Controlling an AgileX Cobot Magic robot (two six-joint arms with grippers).
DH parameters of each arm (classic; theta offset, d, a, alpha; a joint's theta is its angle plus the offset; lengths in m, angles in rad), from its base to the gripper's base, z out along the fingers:
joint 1: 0 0.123 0 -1.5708
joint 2: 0.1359 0 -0.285 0
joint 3: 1.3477 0 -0.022 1.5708
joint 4: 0 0.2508 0 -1.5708
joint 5: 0 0 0.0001 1.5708
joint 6: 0 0.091 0 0
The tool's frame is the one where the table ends.
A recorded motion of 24 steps. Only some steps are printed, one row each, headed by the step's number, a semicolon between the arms.
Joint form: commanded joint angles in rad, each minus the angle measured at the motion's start. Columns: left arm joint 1, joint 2, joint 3, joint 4, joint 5, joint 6; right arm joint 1, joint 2, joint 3, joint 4, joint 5, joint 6.
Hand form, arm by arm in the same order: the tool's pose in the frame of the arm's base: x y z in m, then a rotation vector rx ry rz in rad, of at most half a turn. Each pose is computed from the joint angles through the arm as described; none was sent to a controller.
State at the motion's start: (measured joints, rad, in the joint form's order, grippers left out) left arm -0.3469 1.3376 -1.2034 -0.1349 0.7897 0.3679; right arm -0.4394 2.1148 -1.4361 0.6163 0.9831 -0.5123
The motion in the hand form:
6: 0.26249 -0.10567 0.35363 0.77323 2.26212 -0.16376; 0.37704 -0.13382 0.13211 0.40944 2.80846 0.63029
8: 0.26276 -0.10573 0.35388 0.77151 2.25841 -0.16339; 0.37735 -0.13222 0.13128 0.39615 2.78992 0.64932
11: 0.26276 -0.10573 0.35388 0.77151 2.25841 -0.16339; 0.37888 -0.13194 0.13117 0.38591 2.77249 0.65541
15: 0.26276 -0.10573 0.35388 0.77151 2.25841 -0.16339; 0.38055 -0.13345 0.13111 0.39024 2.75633 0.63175
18: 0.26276 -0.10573 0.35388 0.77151 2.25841 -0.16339; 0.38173 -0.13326 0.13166 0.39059 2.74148 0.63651
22: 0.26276 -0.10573 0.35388 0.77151 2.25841 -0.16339; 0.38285 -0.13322 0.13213 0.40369 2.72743 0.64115
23: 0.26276 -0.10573 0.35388 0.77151 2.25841 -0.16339; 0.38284 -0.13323 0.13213 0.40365 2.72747 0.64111
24: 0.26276 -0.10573 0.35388 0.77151 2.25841 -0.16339; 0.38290 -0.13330 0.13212 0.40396 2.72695 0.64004
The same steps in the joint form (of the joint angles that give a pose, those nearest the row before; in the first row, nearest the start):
6: -0.0020 -0.0092 -0.0037 -0.0134 0.0012 0.0051; -0.0079 -0.0112 0.0705 0.0099 -0.0636 -0.0330
8: -0.0020 -0.0092 -0.0037 -0.0134 -0.0029 0.0050; -0.0080 -0.0112 0.0789 0.0410 -0.0703 -0.0645
11: -0.0020 -0.0092 -0.0037 -0.0134 -0.0029 0.0050; -0.0080 -0.0093 0.0789 0.0622 -0.0783 -0.0865
15: -0.0020 -0.0092 -0.0037 -0.0134 -0.0029 0.0050; -0.0080 -0.0093 0.0789 0.0665 -0.1028 -0.0912
18: -0.0020 -0.0092 -0.0037 -0.0134 -0.0029 0.0050; -0.0079 -0.0093 0.0789 0.0834 -0.1091 -0.1025
22: -0.0020 -0.0092 -0.0037 -0.0134 -0.0029 0.0050; -0.0079 -0.0093 0.0789 0.0982 -0.1161 -0.1037
23: -0.0020 -0.0092 -0.0037 -0.0134 -0.0029 0.0050; -0.0080 -0.0093 0.0789 0.0981 -0.1161 -0.1037
24: -0.0020 -0.0092 -0.0037 -0.0134 -0.0029 0.0050; -0.0080 -0.0093 0.0789 0.0981 -0.1171 -0.1037

